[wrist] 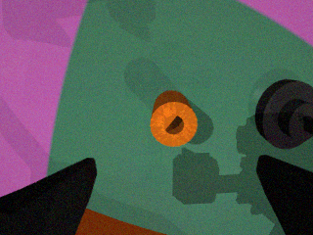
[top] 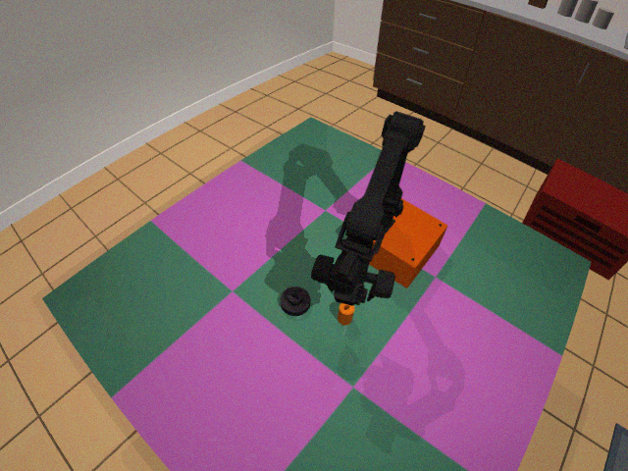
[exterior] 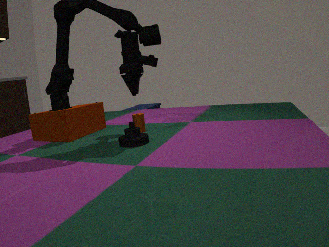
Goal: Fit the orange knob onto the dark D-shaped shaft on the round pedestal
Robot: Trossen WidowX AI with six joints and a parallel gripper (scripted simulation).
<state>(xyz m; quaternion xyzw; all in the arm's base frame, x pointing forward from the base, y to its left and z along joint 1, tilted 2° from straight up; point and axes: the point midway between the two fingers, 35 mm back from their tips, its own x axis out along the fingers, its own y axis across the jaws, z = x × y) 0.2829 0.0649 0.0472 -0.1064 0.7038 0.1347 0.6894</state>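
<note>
My gripper tip is now 10 cm above the orange knob. From my gripper tip the other things lie so: pedestal (4 cm ahead, 14 cm to the right, 9 cm below).
</note>
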